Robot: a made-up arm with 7 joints.
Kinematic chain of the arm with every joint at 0, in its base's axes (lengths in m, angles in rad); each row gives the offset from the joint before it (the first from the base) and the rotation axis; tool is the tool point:
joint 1: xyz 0 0 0.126 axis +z
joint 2: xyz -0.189 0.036 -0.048 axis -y
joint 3: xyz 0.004 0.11 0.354 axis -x
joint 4: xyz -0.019 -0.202 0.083 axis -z
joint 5: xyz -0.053 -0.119 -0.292 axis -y
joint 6: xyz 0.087 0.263 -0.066 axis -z
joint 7: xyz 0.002 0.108 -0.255 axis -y
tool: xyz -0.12 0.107 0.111
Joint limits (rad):
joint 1: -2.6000..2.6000
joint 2: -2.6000..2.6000
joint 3: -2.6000..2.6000
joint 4: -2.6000..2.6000
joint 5: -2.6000..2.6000
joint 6: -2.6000..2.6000
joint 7: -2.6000..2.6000
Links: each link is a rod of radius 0.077 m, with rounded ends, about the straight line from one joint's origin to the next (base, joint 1, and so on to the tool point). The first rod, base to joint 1, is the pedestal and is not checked.
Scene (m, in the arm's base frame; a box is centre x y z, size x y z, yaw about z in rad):
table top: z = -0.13
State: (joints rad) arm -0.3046 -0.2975 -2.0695 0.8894 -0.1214 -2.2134 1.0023
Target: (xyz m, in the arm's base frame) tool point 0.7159 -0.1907 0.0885
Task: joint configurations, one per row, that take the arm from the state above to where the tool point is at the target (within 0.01 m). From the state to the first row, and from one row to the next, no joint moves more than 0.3 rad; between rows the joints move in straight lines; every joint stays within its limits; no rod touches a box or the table.
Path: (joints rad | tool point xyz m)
1: -0.5813 -0.4103 -2.0702 0.7738 0.0238 -2.2907 1.0163 | 0.3178 0.7238 0.4774
2: -0.8580 -0.5230 -2.0710 0.6582 0.1690 -2.3680 1.0302 | 0.5647 0.5664 0.3896
3: -1.1346 -0.6358 -2.0717 0.5426 0.3142 -2.4454 1.0442 | 0.7246 0.3301 0.2924
4: -1.4113 -0.7486 -2.0725 0.4270 0.4594 -2.5227 1.0582 | 0.7747 0.0609 0.1905
5: -1.6880 -0.8614 -2.0732 0.3114 0.6046 -2.6000 1.0721 | 0.7159 -0.1907 0.0885

